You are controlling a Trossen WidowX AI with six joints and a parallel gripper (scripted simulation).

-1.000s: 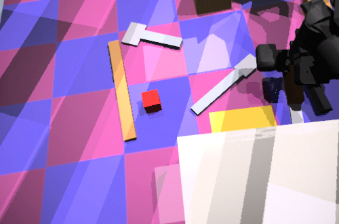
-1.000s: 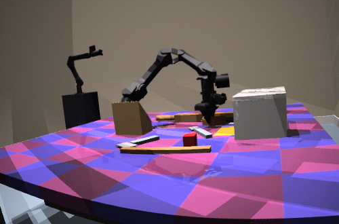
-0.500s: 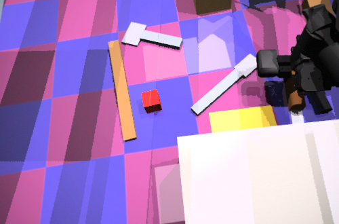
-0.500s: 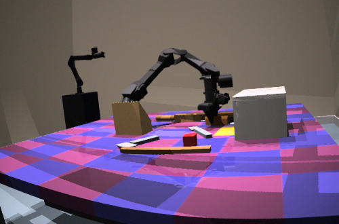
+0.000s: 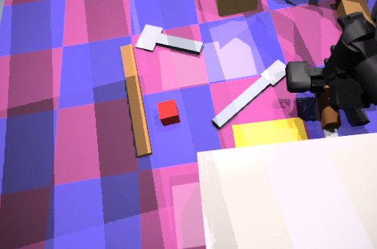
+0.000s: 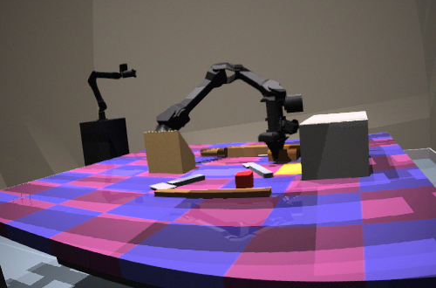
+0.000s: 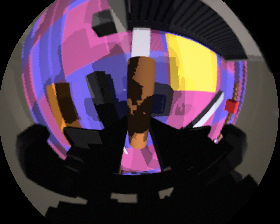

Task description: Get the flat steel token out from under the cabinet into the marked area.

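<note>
My gripper tip is now 1 cm past the black screwdriver and 4 cm to the right of it. From my gripper tip the other things lie so: wooden block 21 cm behind, 15 cm to the left, 1 cm above; then grey paddle-ended bar 6 cm behind, 13 cm to the right; then flat steel token 25 cm ahead, 12 cm to the right.
</note>
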